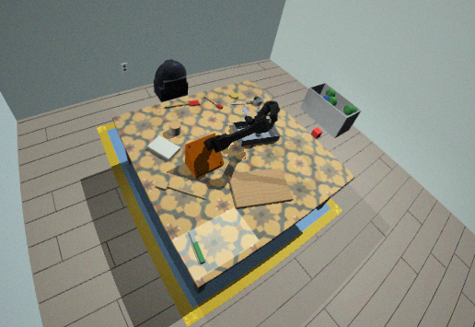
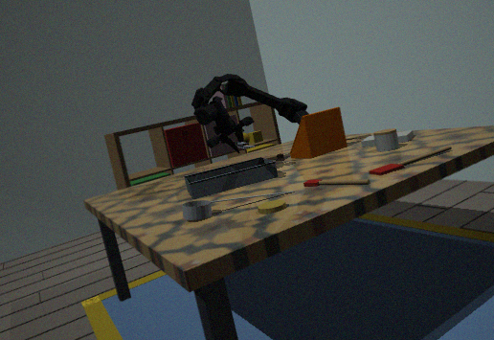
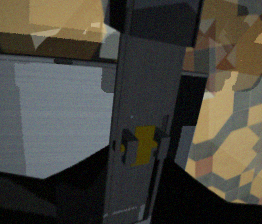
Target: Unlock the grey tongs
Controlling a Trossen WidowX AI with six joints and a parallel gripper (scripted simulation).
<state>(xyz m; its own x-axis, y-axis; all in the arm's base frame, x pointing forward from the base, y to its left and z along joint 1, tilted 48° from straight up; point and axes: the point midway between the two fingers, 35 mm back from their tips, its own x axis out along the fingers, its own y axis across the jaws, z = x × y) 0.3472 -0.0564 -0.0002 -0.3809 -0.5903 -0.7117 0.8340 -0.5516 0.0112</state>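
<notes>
Right now the roasting tin is 90 mm ahead of my gripper tip, 20 mm to the left of it and 70 mm below it. Round my gripper tip: white flat block: 540 mm behind, 250 mm to the left, 90 mm below; yellow lock piece: 30 mm to the right, 30 mm above; wooden board: 220 mm behind, 330 mm to the right, 90 mm below.
</notes>
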